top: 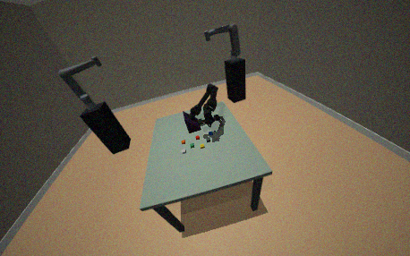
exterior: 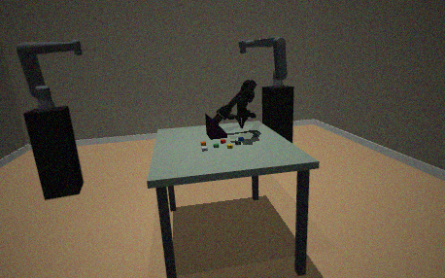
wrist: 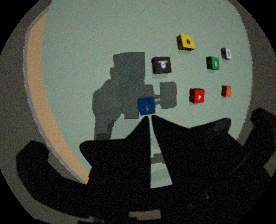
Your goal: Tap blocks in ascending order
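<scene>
My gripper tip is now 1 cm past the blue block and 8 cm above it. The rest, counted from my gripper tip: yellow block: 11 cm ahead, 13 cm to the right, 8 cm below; dark block: 6 cm ahead, 6 cm to the right, 8 cm below; red block: 2 cm behind, 13 cm to the right, 8 cm below.
</scene>
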